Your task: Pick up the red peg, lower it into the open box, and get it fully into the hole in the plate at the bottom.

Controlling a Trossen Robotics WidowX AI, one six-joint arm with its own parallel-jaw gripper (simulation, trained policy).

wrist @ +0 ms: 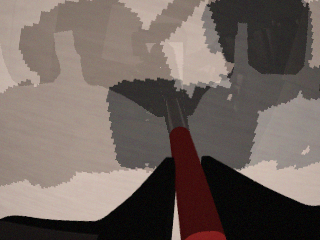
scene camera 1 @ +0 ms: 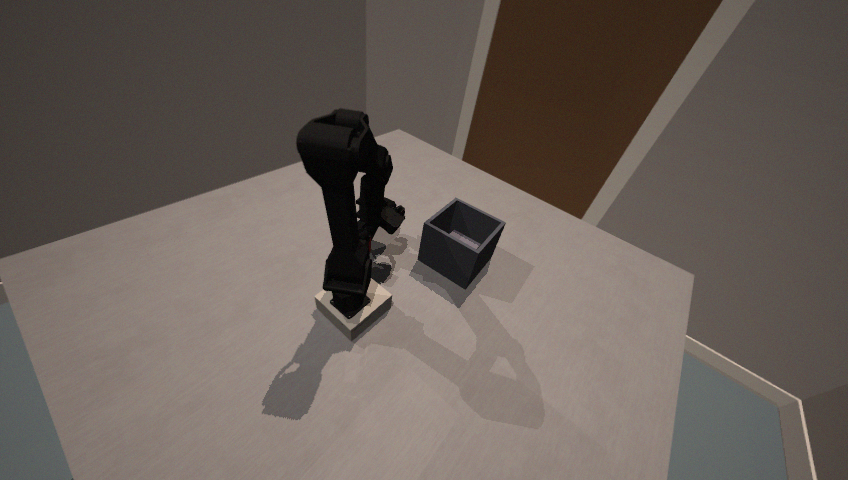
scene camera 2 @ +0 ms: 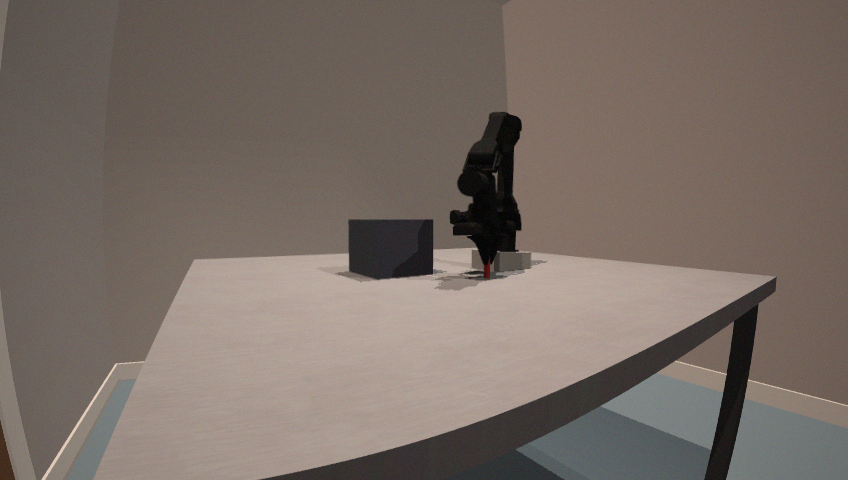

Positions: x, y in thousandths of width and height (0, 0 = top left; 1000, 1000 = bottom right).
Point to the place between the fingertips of my gripper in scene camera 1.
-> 433, 505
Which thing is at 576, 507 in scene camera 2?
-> My gripper.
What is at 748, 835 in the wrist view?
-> My gripper.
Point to a dark box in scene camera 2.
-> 446, 518
